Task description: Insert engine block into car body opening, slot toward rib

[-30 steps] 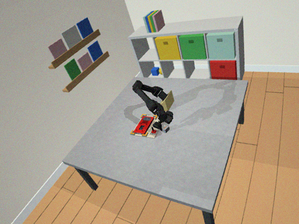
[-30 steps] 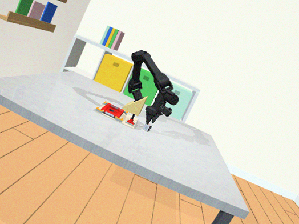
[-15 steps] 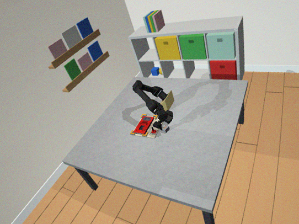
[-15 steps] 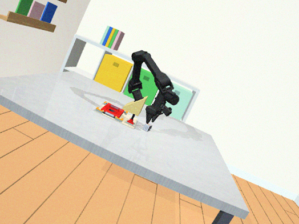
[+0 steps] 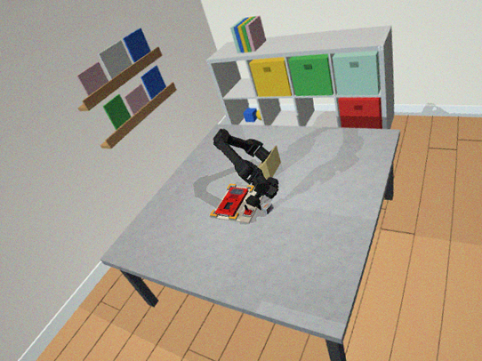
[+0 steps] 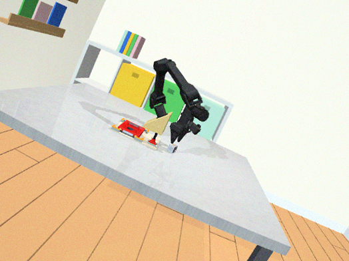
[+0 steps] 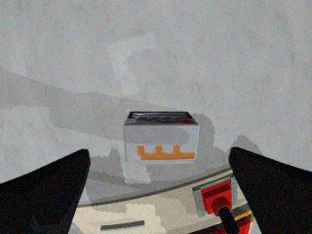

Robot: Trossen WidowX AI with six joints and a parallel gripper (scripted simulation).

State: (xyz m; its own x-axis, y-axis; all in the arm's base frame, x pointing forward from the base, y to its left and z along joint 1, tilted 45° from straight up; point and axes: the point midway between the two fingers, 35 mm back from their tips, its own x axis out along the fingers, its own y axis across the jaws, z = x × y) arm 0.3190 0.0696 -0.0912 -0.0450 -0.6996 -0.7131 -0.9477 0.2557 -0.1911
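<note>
Now: the engine block 4 cm below my gripper tip. Round my gripper tip: beige base plate 2 cm behind, 20 cm to the right, 4 cm below.
</note>
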